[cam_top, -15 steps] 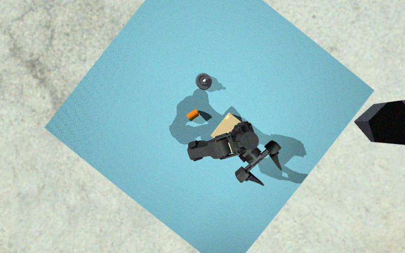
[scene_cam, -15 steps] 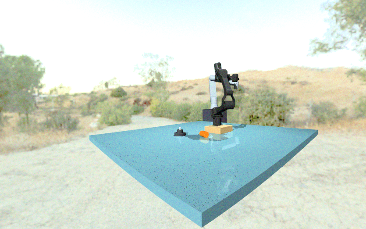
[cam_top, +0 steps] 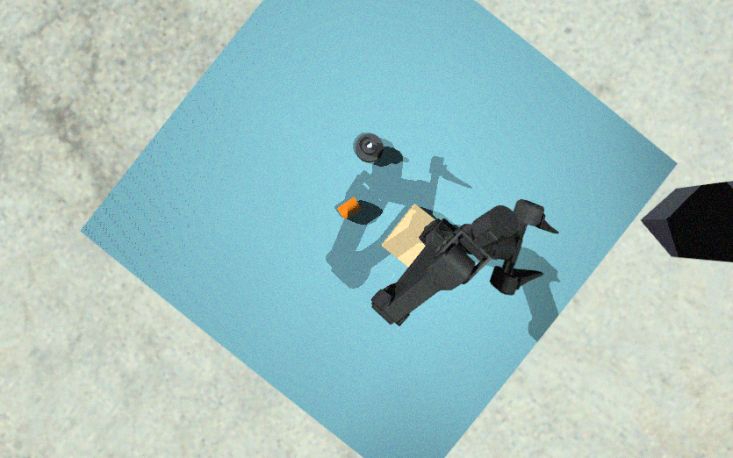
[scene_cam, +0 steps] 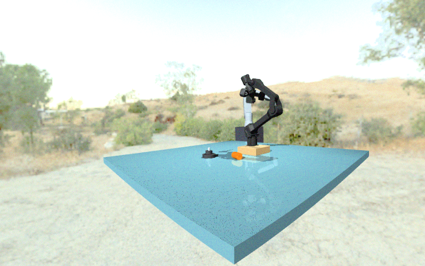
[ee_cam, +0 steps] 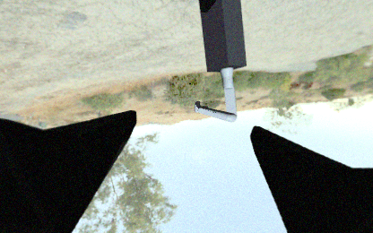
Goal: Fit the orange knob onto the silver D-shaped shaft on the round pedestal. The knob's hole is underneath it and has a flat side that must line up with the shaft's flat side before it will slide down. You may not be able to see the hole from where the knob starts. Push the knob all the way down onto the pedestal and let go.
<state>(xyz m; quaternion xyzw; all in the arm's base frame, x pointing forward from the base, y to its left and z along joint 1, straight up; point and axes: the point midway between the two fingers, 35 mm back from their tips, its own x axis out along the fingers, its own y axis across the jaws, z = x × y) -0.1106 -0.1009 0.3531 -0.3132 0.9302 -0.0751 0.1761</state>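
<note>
Right now my gripper tip is 37 cm short of the orange knob, 26 cm to the right of it and 37 cm above it. Also, from my gripper tip: round dark pedestal: 46 cm ahead, 9 cm to the left, 36 cm below.
</note>
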